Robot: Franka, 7 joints.
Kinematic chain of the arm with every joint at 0, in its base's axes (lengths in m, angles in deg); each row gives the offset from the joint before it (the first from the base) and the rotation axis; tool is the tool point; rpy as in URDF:
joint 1: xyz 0 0 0.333 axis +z
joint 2: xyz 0 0 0 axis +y
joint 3: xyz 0 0 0.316 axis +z
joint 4: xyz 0.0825 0 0 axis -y
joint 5: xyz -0.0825 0 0.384 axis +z
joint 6: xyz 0 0 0 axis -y
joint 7: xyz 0.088 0 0 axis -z
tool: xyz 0 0 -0.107 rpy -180 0 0
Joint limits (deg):
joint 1: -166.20..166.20
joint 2: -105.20..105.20
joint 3: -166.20..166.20
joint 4: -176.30..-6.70
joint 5: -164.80..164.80
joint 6: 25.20..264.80
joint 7: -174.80..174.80
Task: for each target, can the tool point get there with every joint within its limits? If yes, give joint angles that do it. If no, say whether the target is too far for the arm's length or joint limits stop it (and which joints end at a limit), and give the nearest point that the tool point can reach.
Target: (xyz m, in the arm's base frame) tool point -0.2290 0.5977 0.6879
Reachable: yes | joints -27.63 -7.73 135.35 -88.05 -92.24 140.39 101.03
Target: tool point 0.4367 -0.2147 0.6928
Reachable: yes | joints -97.17 -3.25 52.51 -95.85 86.47 51.32 34.34
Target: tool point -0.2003 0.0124 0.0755
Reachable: yes | joints -116.24 60.80 -57.61 -155.04 -110.55 211.36 -69.94
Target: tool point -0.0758 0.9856 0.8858
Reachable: no: too far | nearest point -0.0574 0.7466 0.7517 | short by 0.275 m
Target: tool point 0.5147 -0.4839 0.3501
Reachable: yes | joints 11.36 64.82 -69.42 -91.06 101.93 163.98 -55.39
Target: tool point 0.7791 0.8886 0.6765
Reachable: no: too far | nearest point 0.5431 0.6194 0.5724 | short by 0.373 m
